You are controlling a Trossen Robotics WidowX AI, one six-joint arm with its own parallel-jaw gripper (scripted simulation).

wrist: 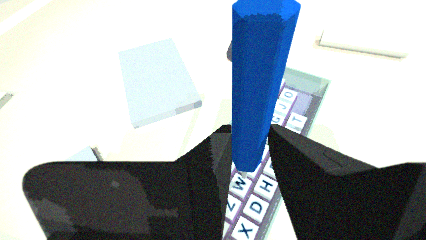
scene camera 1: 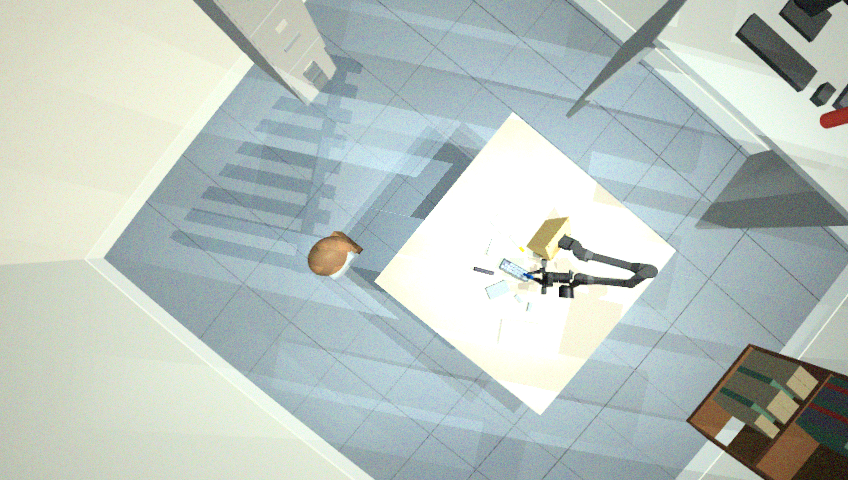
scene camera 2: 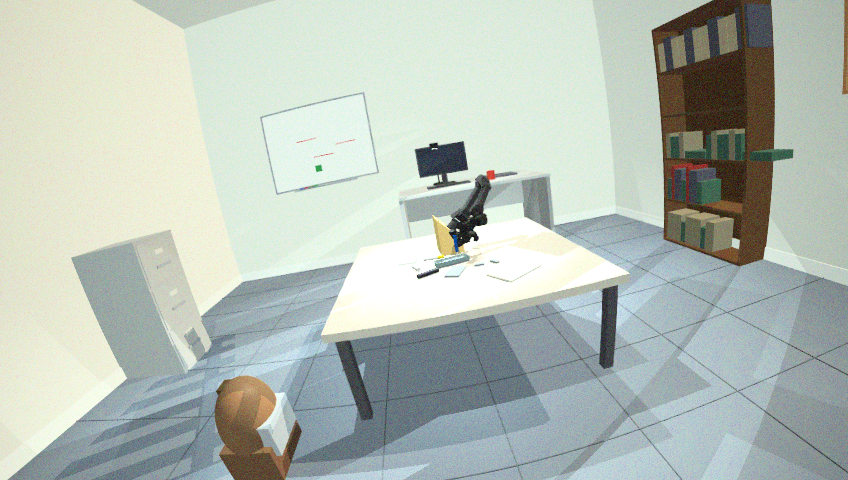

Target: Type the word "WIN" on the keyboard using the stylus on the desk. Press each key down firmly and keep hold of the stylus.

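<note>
I can see my gripper point(wrist: 249, 132) here. There is a grey pad point(wrist: 157, 85) in the scene as well, which I see along with the gripper.
</note>
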